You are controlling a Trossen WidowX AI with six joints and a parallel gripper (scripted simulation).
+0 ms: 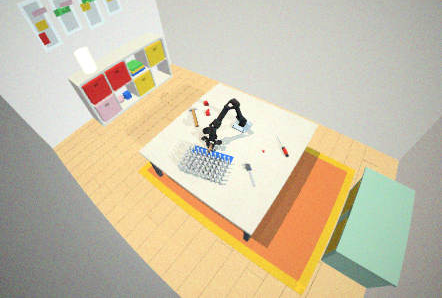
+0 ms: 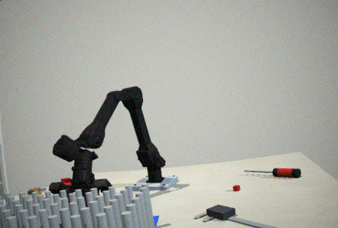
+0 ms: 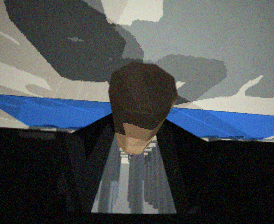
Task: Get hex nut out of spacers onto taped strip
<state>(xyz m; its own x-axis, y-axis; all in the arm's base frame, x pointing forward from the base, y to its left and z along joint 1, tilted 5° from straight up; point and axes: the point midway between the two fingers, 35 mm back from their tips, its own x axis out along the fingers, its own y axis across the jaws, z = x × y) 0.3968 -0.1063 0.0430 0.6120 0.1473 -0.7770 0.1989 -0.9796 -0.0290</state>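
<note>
Now: gripper tip 4 cm to the right of the blue taped strip, 3 cm short of it and 2 cm above it. The rest, counted from my gripper tip: wooden-handled hook tool 10 cm ahead, 2 cm to the left; then hex nut 20 cm ahead, 4 cm to the left, 1 cm below.
</note>
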